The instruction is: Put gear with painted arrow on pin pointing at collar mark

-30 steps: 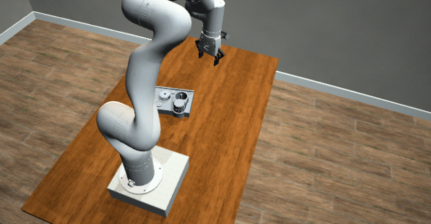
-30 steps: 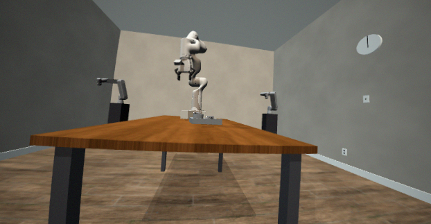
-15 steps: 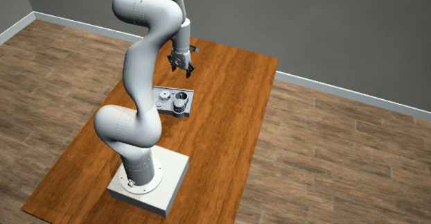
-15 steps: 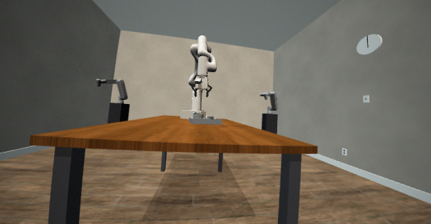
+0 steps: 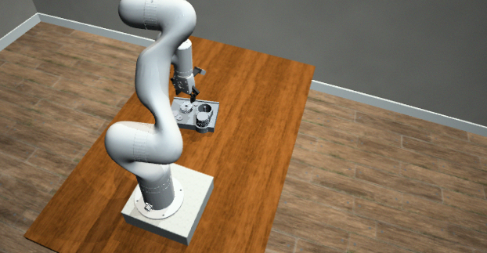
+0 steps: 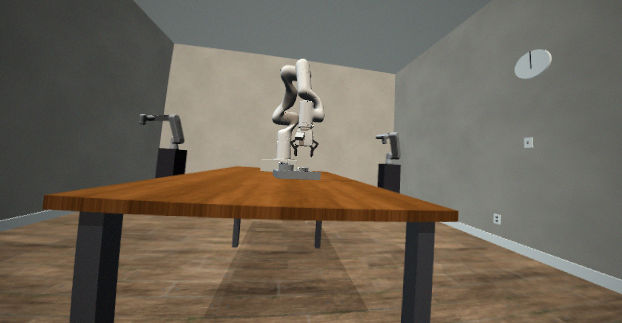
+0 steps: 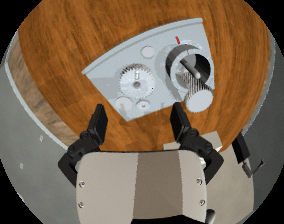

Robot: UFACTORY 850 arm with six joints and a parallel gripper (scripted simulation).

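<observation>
Now: the loose gear 80 mm below my hand.
</observation>
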